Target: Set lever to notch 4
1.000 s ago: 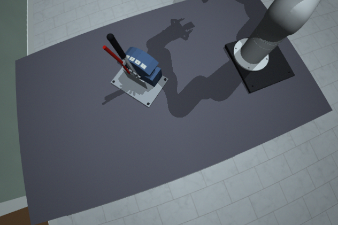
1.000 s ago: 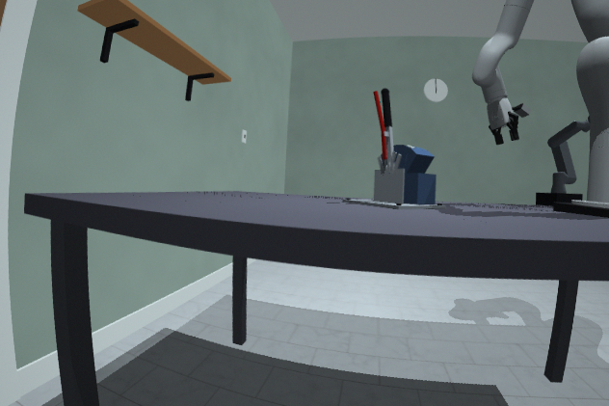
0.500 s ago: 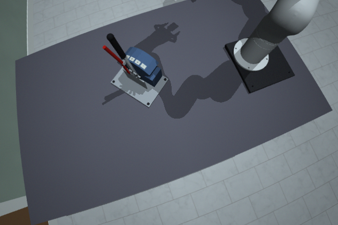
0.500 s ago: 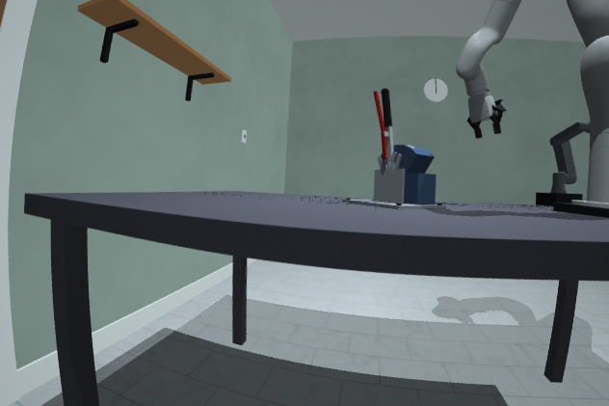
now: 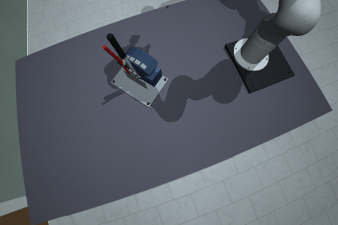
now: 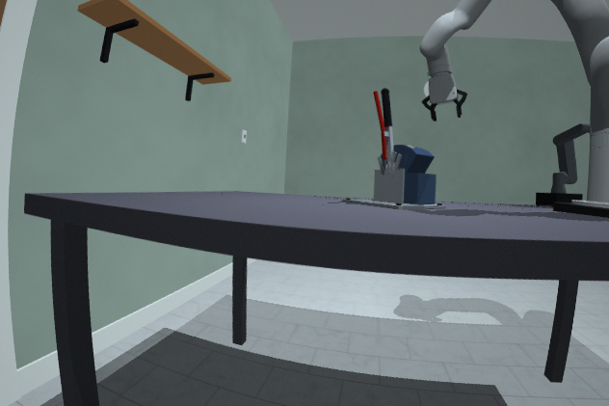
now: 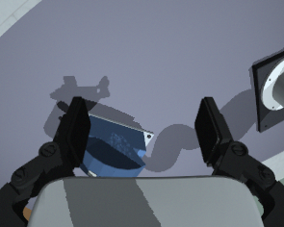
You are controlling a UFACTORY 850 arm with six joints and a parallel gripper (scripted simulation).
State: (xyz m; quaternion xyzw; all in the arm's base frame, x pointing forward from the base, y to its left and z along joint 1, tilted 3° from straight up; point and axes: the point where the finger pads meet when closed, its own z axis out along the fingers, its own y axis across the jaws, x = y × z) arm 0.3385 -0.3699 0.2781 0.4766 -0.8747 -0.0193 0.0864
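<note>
The red bar is 270 mm ahead of my hand, 220 mm to the left of it and 130 mm below it.
</note>
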